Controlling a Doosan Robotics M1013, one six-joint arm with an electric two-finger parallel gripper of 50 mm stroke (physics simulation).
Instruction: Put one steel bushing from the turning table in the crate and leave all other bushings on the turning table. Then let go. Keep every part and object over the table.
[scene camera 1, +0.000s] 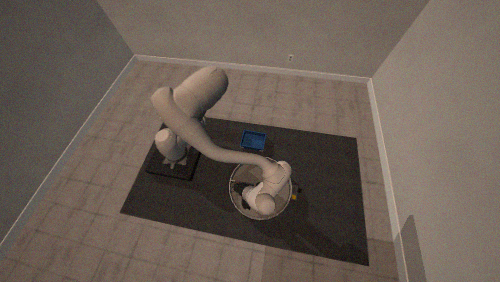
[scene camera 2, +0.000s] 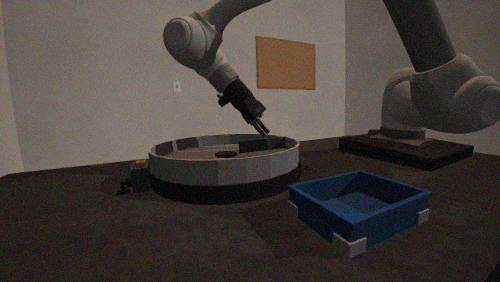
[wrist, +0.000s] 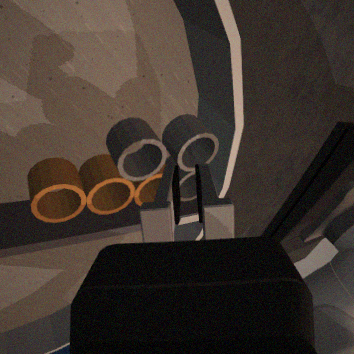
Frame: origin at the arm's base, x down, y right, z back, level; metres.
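Seen in the pictures: gripper, fingertip midpoint: (scene camera 1: 235, 187) (scene camera 2: 266, 134) (wrist: 187, 181); arm's base, origin of the base link: (scene camera 1: 178, 154) (scene camera 2: 400, 141) (wrist: 344, 203).
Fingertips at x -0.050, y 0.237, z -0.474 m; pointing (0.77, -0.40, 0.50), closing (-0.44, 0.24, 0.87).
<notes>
Offsets run from my fingertips to a thing's top centre. "*": to the spot under its first point.
The turning table (scene camera 1: 231, 187) (scene camera 2: 225, 172) (wrist: 237, 75) is a round pan with a raised wall. Three grey steel bushings show in the wrist view: one at the left (wrist: 131, 131), one beside the wall (wrist: 184, 127) and a smaller one @[dx +0.020, dy -0.028, dz +0.022 m] (wrist: 187, 199) partly hidden behind my fingers. Three orange-brown bushings @[dx +0.020, dy -0.016, dz -0.073 m] (wrist: 55, 172) @[dx +0.020, dy -0.020, dz -0.041 m] (wrist: 97, 167) @[dx +0.020, dy -0.024, dz -0.010 m] (wrist: 145, 193) stand in a row to their left. My gripper (scene camera 2: 265, 133) (wrist: 187, 181) is open with a narrow gap, empty and tilted, its fingertips near the small steel bushing. The blue crate @[dx +0.048, dy -0.395, dz -0.101 m] (scene camera 1: 253, 141) (scene camera 2: 327, 220) stands beside the turning table; its inside shows no parts.
A dark straight bar @[* dx +0.026, dy -0.039, dz -0.084 m] (scene camera 2: 252, 146) (wrist: 20, 225) stands inside the turning table beside the bushings. A dark round hub @[dx +0.037, dy -0.025, dz -0.167 m] (scene camera 2: 226, 154) is at its middle. A small box with a yellow top @[* dx +0.039, dy +0.036, dz -0.399 m] (scene camera 1: 294, 197) (scene camera 2: 140, 175) stands outside the wall, away from the robot's base.
</notes>
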